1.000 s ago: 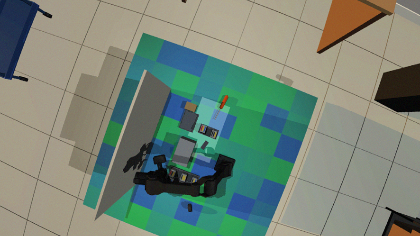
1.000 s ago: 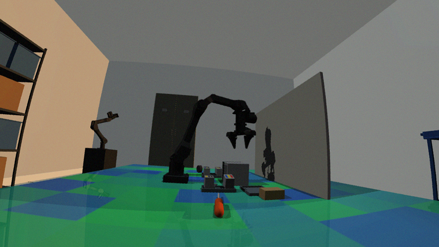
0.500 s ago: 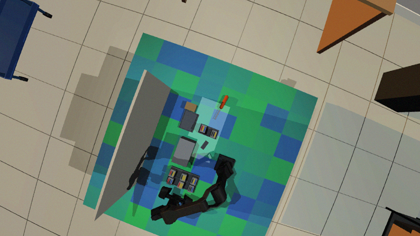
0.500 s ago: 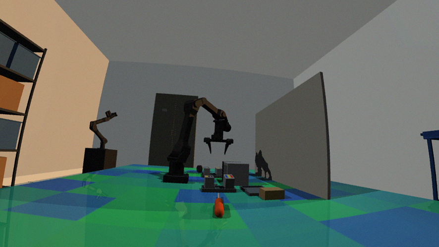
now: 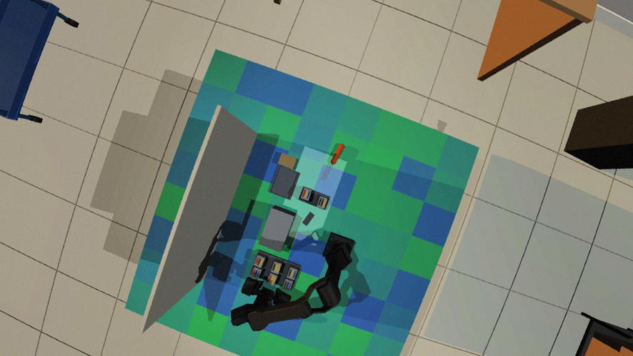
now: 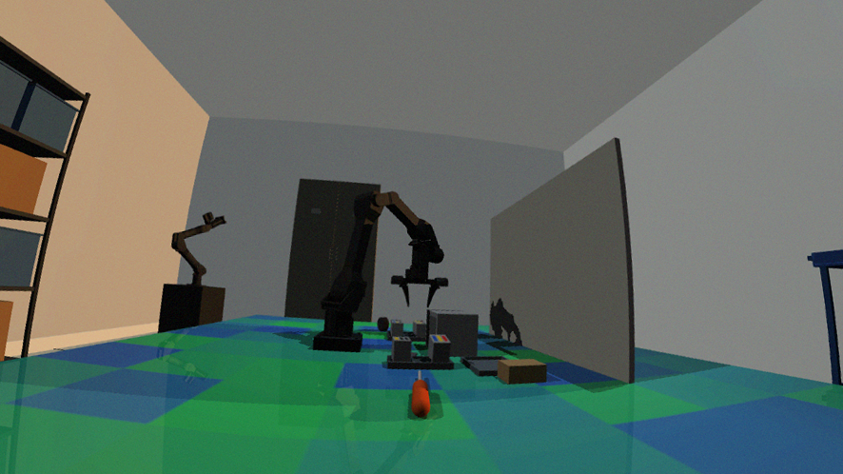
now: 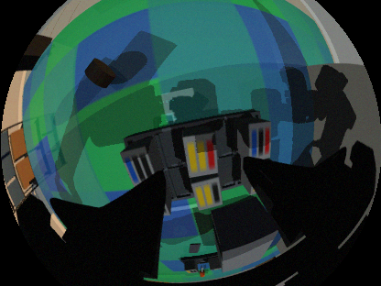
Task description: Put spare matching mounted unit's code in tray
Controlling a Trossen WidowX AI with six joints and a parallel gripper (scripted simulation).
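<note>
Right now my gripper tip is 1 cm to the left of the grey spare and 6 cm above it. Round my gripper tip: grey box 7 cm ahead, 22 cm to the right, 5 cm below; then dark tape roll 12 cm behind, 12 cm to the left, 7 cm below; then tall grey panel 31 cm ahead, 21 cm to the right, 13 cm above.
</note>
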